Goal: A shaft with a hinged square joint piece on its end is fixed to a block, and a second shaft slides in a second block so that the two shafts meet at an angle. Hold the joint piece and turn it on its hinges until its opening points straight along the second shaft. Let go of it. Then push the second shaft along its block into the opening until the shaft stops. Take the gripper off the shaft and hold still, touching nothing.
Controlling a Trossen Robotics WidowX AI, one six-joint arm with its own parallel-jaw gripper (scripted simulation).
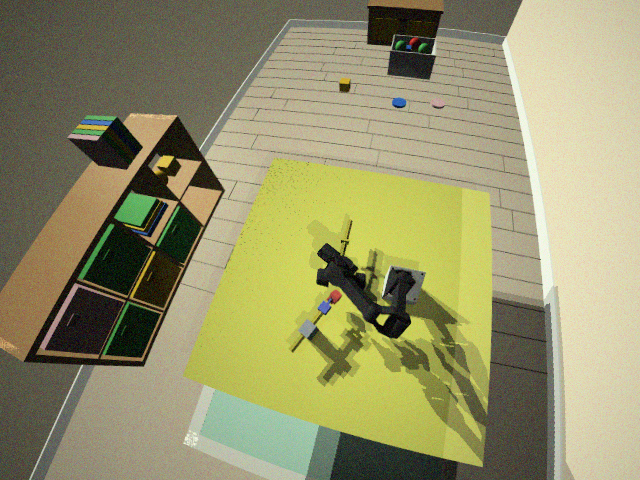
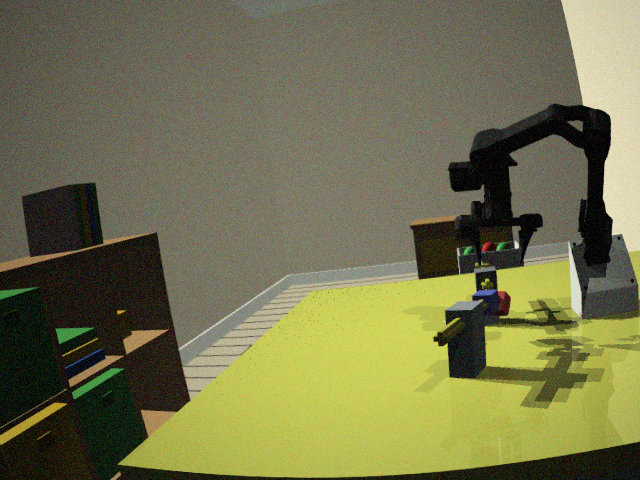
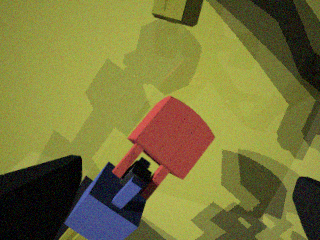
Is the gripper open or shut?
Open.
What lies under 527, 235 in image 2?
The gripper.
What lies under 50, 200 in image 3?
The gripper.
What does the gripper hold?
Nothing.
